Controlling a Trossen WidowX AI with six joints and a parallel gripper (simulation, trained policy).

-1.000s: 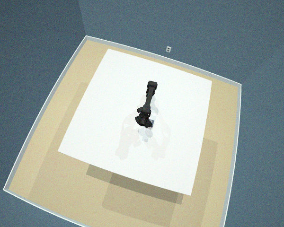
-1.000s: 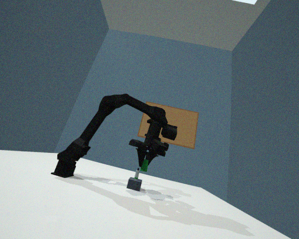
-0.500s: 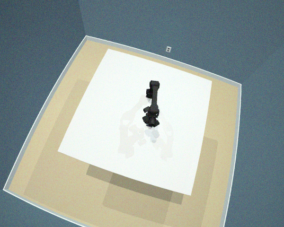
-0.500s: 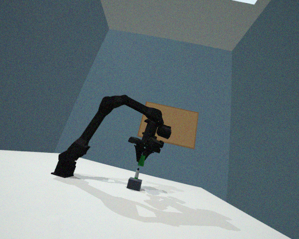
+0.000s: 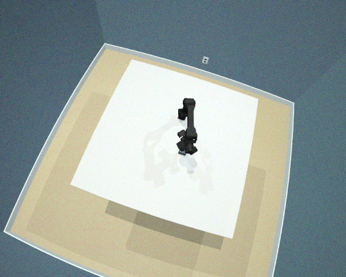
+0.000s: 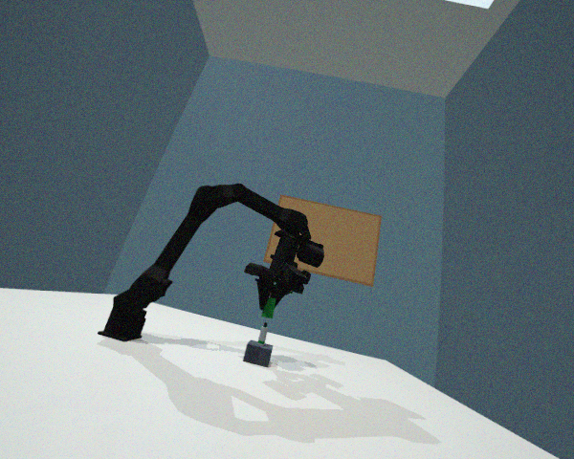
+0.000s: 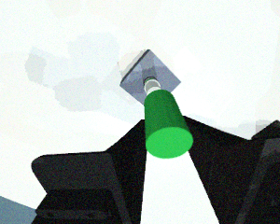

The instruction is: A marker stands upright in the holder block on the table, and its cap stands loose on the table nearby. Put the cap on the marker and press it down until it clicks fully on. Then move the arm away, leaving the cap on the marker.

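Right now the grey holder block is 1 cm ahead of my gripper tip, 1 cm to the right of it and 10 cm below it. From my gripper tip the other things lie so: green cap: 1 cm ahead, 1 cm above.
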